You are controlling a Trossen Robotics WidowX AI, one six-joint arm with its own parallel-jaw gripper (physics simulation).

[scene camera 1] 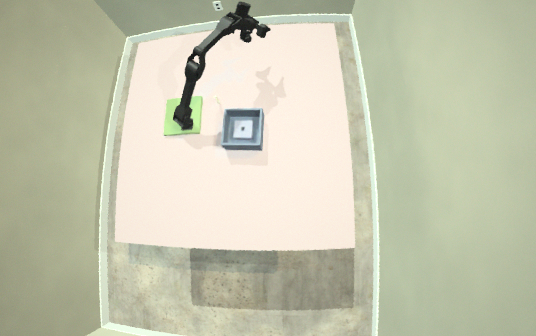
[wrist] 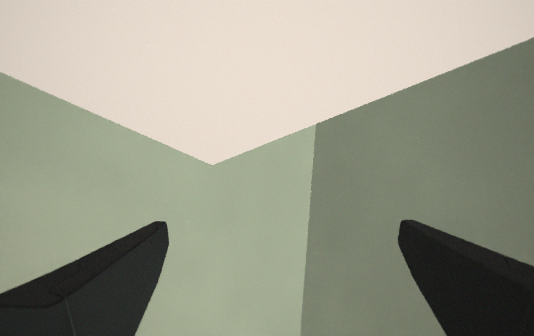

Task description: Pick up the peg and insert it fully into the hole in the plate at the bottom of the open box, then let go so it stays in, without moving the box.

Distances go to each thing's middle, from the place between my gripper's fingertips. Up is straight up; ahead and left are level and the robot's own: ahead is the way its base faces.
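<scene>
Blue-grey box (scene camera 1: 228, 142): 520 mm to the right of my hand, 110 mm behind it, 150 mm below it.
</scene>
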